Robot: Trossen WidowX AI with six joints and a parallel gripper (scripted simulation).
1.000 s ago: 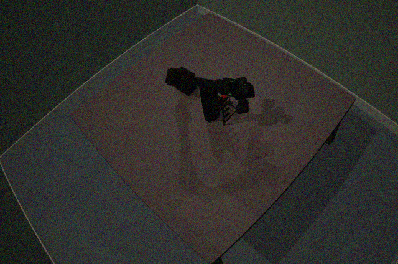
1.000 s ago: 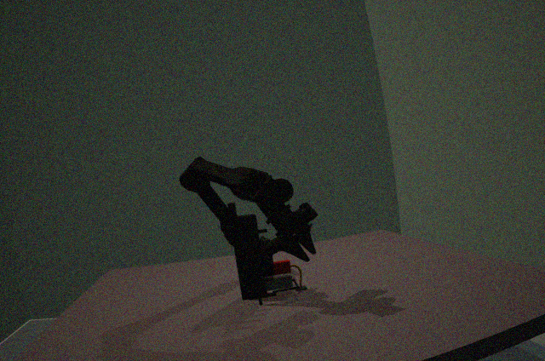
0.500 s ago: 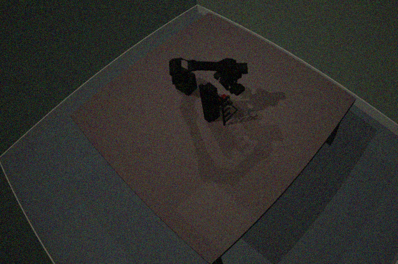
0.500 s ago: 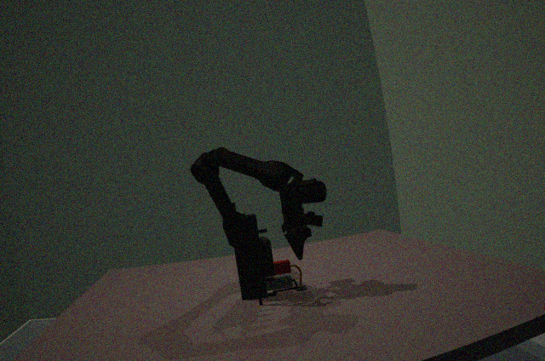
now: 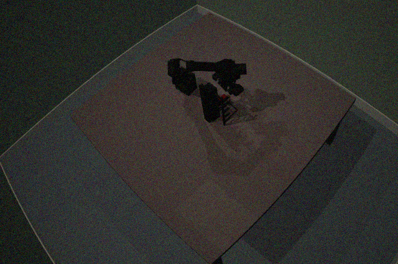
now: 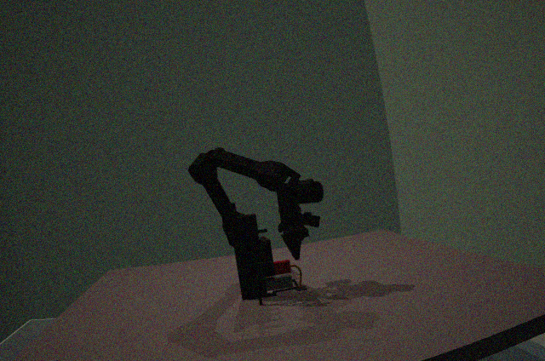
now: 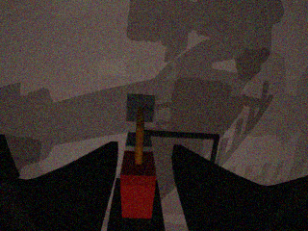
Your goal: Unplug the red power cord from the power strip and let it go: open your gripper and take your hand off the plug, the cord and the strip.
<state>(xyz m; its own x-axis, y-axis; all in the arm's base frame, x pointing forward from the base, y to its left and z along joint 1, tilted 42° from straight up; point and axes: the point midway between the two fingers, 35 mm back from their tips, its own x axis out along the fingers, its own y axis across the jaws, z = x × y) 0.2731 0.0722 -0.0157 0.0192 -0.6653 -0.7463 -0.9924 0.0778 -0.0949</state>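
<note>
Now: gripper tip 6 cm to the left of the red plug, 1 cm past it and 1 cm above it.
</note>
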